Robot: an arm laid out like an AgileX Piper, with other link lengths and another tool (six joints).
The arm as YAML. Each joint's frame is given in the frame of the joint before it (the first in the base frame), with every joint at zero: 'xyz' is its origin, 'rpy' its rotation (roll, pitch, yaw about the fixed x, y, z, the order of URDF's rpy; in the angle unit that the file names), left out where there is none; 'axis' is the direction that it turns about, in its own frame. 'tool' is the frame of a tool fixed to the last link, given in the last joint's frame.
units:
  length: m
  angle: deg
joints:
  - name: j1
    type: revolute
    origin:
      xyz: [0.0, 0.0, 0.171]
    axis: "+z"
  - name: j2
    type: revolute
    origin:
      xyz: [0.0, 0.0, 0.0]
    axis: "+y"
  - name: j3
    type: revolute
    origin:
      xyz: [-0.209, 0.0, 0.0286]
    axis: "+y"
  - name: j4
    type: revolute
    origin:
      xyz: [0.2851, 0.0, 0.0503]
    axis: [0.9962, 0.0, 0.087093]
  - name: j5
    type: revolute
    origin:
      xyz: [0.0, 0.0, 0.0]
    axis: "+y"
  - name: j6
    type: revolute
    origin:
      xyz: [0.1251, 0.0, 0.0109]
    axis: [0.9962, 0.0, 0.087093]
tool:
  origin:
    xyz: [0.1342, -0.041, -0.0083]
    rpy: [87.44, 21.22, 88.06]
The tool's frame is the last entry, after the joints.
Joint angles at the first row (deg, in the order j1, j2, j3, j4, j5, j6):
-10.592, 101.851, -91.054, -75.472, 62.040, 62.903
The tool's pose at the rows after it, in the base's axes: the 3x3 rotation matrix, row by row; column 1 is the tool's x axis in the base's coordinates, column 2 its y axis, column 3 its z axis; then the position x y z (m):
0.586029, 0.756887, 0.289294; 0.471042, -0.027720, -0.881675; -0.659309, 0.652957, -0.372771; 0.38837, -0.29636, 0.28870
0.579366, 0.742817, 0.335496; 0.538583, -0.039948, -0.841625; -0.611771, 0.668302, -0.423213; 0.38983, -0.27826, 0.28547
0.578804, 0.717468, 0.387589; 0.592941, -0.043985, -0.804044; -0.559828, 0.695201, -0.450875; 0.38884, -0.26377, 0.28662
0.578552, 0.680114, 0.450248; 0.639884, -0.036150, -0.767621; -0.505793, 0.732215, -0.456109; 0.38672, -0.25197, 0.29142
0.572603, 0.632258, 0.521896; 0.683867, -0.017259, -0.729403; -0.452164, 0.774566, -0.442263; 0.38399, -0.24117, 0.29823
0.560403, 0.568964, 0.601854; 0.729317, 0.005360, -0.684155; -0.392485, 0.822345, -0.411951; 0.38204, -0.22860, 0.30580
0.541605, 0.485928, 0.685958; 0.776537, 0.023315, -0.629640; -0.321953, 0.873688, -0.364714; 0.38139, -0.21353, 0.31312
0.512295, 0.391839, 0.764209; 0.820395, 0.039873, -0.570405; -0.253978, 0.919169, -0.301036; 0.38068, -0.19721, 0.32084
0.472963, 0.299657, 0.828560; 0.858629, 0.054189, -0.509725; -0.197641, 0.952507, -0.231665; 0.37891, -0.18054, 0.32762
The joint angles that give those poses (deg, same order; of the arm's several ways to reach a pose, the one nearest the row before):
-8.716, 99.230, -90.421, -69.388, 61.485, 60.108
-7.407, 95.856, -88.709, -64.730, 60.584, 58.596
-6.639, 91.623, -85.941, -61.360, 58.847, 58.141
-6.317, 86.433, -82.011, -59.098, 55.926, 58.399
-6.290, 80.422, -77.052, -57.611, 51.904, 59.003
-6.291, 73.876, -71.436, -56.612, 46.946, 60.238
-6.289, 67.075, -65.312, -56.279, 41.065, 62.709
-6.290, 60.272, -58.946, -57.158, 34.735, 66.218
-6.289, 53.798, -52.737, -59.145, 28.622, 70.331

